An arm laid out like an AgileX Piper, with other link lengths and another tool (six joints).
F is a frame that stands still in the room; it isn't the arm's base.
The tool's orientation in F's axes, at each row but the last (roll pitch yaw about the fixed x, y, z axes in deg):
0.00, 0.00, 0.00
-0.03, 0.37, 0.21
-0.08, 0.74, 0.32
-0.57, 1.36, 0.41
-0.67, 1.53, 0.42
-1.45, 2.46, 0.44
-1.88, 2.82, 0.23
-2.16, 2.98, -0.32
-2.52, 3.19, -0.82
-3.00, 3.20, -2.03
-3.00, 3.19, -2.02
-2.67, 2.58, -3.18
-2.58, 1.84, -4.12
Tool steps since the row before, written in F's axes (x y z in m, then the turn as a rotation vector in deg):
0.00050, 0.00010, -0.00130, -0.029, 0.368, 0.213
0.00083, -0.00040, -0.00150, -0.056, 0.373, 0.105
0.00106, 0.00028, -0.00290, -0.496, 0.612, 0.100
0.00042, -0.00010, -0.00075, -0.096, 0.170, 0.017
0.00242, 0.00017, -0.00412, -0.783, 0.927, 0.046
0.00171, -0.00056, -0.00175, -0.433, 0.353, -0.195
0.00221, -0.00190, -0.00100, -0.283, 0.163, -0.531
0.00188, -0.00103, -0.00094, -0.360, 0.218, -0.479
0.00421, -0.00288, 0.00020, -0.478, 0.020, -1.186
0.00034, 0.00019, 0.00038, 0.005, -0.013, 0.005
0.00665, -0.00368, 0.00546, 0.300, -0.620, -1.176
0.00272, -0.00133, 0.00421, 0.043, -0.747, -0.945
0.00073, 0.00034, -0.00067, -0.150, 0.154, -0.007
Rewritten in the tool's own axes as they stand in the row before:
0.00050, 0.00010, -0.00130, -0.029, 0.368, 0.213
0.00084, -0.00040, -0.00149, -0.055, 0.373, 0.105
0.00110, 0.00028, -0.00289, -0.494, 0.615, 0.094
0.00044, -0.00010, -0.00074, -0.095, 0.171, 0.016
0.00253, 0.00020, -0.00405, -0.777, 0.932, 0.036
0.00178, -0.00053, -0.00169, -0.422, 0.362, -0.204
0.00225, -0.00188, -0.00095, -0.256, 0.182, -0.539
0.00193, -0.00099, -0.00088, -0.336, 0.235, -0.489
0.00423, -0.00284, 0.00031, -0.411, 0.066, -1.209
0.00031, 0.00018, 0.00041, 0.005, -0.013, 0.005
0.00646, -0.00374, 0.00564, 0.387, -0.548, -1.187
0.00260, -0.00138, 0.00427, 0.127, -0.699, -0.974
0.00072, 0.00042, -0.00063, -0.160, 0.143, -0.006

